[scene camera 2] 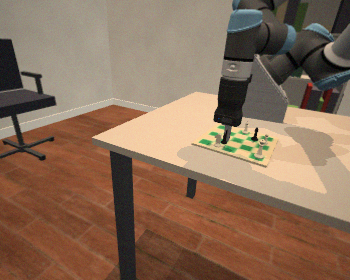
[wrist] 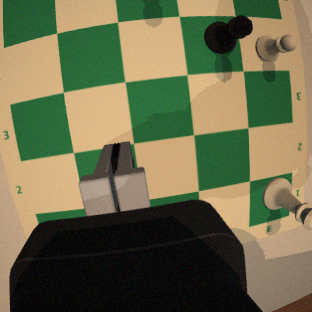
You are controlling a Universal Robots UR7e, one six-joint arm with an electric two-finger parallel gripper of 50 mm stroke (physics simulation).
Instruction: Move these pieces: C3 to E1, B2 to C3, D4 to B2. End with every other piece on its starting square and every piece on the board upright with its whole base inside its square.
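Frame: origin at the arm's base, x ahead, y left, z up, level; metres.
Seen in the pictures: gripper, fingertip midpoint: (scene camera 2: 226, 139) (wrist: 119, 159); arm's base, link origin: (scene camera 2: 269, 71).
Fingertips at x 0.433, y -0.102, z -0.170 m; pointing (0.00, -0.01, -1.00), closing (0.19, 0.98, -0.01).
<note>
Pixels of each thing's top centre, then the offset from my fingertips to it. "spot": a spot on its surface instead.
- board, top centre: (wrist: 160, 108) (scene camera 2: 237, 140) 0.034 m left, 0.021 m back, 0.004 m down
- small black piece, top centre: (scene camera 2: 225, 133) 0.004 m right, 0.019 m ahead, 0.028 m up
- tall white piece, top centre: (scene camera 2: 263, 139) 0.099 m left, 0.065 m ahead, 0.049 m up
- C3 square, surface spot: (wrist: 160, 109) spot: 0.034 m left, 0.020 m back, 0.004 m down
- white pawn, top centre: (wrist: 292, 41) (scene camera 2: 267, 133) 0.117 m left, 0.039 m back, 0.028 m up
The board (scene camera 2: 245, 148) (wrist: 221, 160) lies on the table. My gripper (scene camera 2: 226, 137) (wrist: 119, 159) is shut with nothing seen between its fingers, low over the B2 area. A small black piece (scene camera 2: 224, 140) shows right at the fingertips in the scene view; the fingers hide it in the wrist view, and I cannot tell whether they touch it. A black piece (scene camera 2: 256, 134) (wrist: 220, 38) stands on D4. A tall white piece (scene camera 2: 260, 151) (wrist: 276, 194) stands upright on E1. The C3 square (wrist: 160, 109) carries no piece.
A white piece (scene camera 2: 218, 141) stands beside the fingers on B1 and is hidden in the wrist view. A white pawn (scene camera 2: 266, 137) (wrist: 267, 48) stands on E4, close beside the black D4 piece. Another white piece (scene camera 2: 246, 128) stands toward the back of the board.
</note>
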